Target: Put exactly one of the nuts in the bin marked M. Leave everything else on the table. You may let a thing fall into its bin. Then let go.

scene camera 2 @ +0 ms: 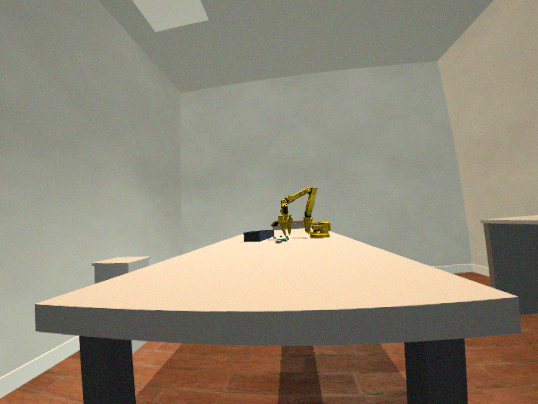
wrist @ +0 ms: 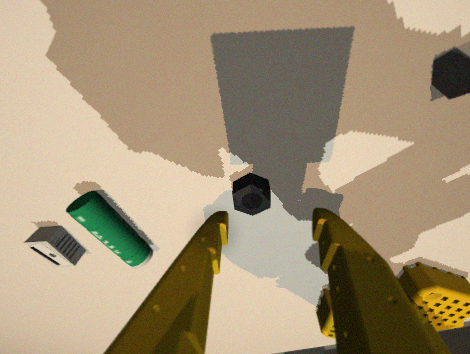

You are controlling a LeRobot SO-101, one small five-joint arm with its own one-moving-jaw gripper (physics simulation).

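Places are measured from the arm's base along level axes (x down, y ahead, z right), in millimetres.
Where they show: hand at its tool point: (scene camera 2: pixel 285 234) (wrist: pixel 227 223); arm's base at its link origin: (scene camera 2: pixel 315 237).
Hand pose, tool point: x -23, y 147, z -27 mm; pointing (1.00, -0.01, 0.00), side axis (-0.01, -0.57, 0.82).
Observation:
Each offset is from my tool point to the top centre of the thing. "*": to the spot under its first point. Level surfaces: height alone.
A black hexagonal nut {dx +14, dy -8, dz +6 mm} (wrist: pixel 251 194) lies on the table in the wrist view, just beyond the jaw tips and nearer the left jaw. My gripper (wrist: pixel 270 220) (scene camera 2: pixel 287 234) is open, with a V-shaped gap and nothing between the jaws. In the scene view it points down, low over the table. A dark bin {dx -23, dy +138, dz +103 mm} (scene camera 2: pixel 257 235) stands left of the gripper in the scene view; its mark cannot be read.
A green cylinder {dx +9, dy +14, dz -66 mm} (wrist: pixel 111 229) and a small grey block with slots {dx +12, dy +27, dz -112 mm} (wrist: pixel 56 246) lie left of the jaws. A black hexagonal end of a thing {* dx +16, dy -2, dz +80 mm} (wrist: pixel 451 73) shows at the right edge. The yellow arm base (scene camera 2: pixel 320 230) stands on the table {dx +23 mm} (scene camera 2: pixel 280 280).

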